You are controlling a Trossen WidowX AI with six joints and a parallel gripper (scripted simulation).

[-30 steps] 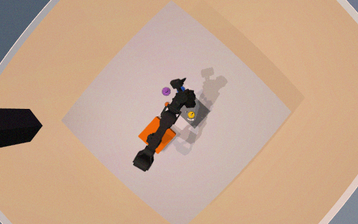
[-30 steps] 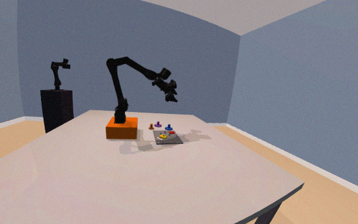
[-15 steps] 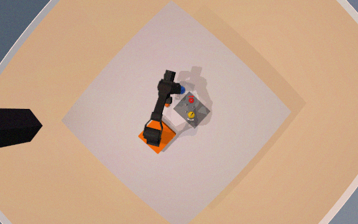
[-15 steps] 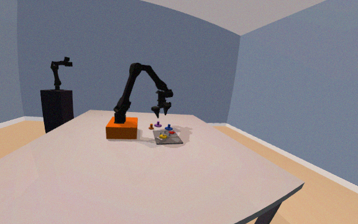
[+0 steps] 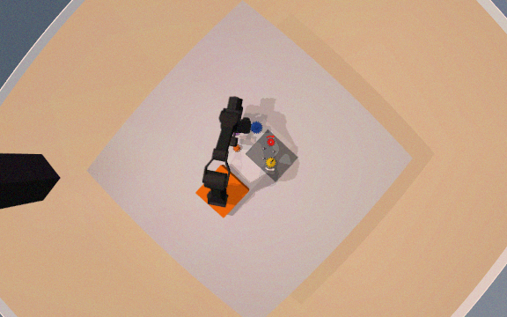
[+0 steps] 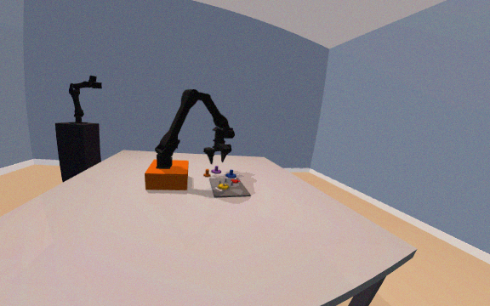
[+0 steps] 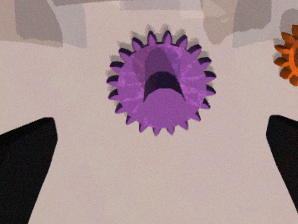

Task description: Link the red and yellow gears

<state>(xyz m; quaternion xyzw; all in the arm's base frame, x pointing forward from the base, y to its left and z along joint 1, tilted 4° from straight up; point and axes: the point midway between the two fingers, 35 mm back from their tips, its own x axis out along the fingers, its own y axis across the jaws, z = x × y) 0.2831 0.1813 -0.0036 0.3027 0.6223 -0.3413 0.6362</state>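
My gripper tip is 4 cm above the purple gear. From my gripper tip the other things lie so: orange gear: 7 cm to the right, 6 cm behind, 4 cm below; blue gear: 8 cm ahead, 7 cm to the right, 4 cm below; red gear: 17 cm to the right, 8 cm ahead, 4 cm below.
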